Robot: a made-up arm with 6 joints.
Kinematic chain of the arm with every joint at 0, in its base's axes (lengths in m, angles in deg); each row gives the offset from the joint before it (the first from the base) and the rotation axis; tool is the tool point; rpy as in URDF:
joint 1: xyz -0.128 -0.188 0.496 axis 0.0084 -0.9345 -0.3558
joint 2: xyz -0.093 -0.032 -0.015 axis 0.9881 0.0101 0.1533
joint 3: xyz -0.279 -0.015 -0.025 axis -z
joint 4: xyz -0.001 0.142 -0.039 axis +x
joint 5: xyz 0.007 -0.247 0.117 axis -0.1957 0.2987 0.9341
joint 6: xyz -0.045 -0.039 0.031 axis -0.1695 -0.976 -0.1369
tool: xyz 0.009 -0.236 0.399 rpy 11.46 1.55 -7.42
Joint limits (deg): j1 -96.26..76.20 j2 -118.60..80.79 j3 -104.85..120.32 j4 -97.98..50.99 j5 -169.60..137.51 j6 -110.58..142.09
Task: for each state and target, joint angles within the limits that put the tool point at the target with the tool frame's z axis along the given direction. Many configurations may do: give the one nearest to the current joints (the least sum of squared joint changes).
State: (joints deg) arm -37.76 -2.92 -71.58 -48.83 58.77 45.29
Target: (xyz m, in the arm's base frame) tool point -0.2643 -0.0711 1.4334 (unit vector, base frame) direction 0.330 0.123 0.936
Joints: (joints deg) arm -45.81 -10.22 -99.15 -59.80 92.98 68.84
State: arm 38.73 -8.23 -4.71 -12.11 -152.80 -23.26
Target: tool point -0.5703 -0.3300 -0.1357 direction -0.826 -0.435 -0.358
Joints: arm 66.84 2.71 -41.16 28.42 -126.32 -22.93
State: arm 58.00 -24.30 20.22 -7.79 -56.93 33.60
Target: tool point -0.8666 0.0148 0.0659 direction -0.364 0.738 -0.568
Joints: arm 28.63 -34.41 8.99 13.36 -27.43 87.85
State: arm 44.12 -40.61 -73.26 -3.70 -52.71 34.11
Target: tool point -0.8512 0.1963 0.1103 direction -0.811 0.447 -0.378
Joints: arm 67.30 -41.85 -78.74 -49.45 -60.32 12.56
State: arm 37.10 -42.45 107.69 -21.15 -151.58 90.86
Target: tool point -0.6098 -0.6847 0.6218 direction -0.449 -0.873 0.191
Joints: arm -7.91 -15.26 115.19 -7.11 -161.29 125.25
